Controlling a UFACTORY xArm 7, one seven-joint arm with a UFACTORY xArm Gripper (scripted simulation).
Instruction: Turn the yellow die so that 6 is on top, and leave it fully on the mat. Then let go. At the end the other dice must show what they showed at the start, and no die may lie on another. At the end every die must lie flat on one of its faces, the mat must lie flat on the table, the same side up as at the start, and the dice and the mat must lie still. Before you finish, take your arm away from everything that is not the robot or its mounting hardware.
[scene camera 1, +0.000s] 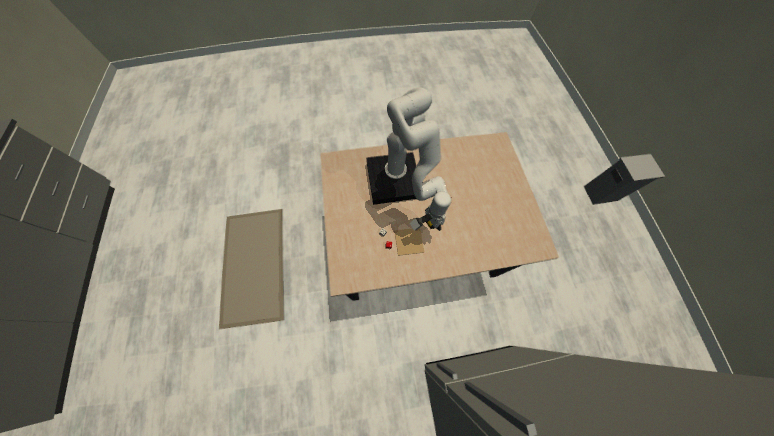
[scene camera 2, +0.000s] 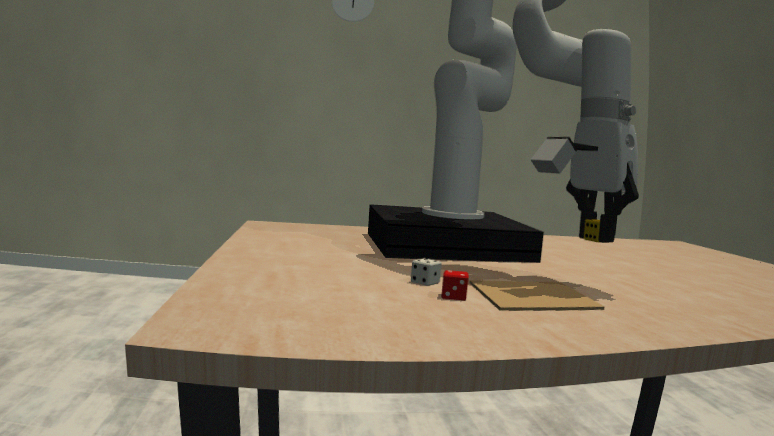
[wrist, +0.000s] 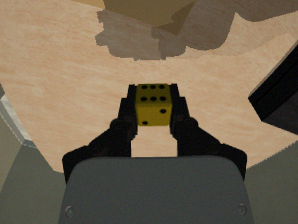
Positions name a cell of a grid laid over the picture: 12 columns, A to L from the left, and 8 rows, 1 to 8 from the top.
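A tan mat (scene camera 2: H6) is in view, as are a yellow die (wrist: G4) and a red die (scene camera 2: H6), though in the wrist view the red die is out of frame. The gripper (scene camera 2: J5) is visible too, and it also appears in the wrist view (wrist: G4).
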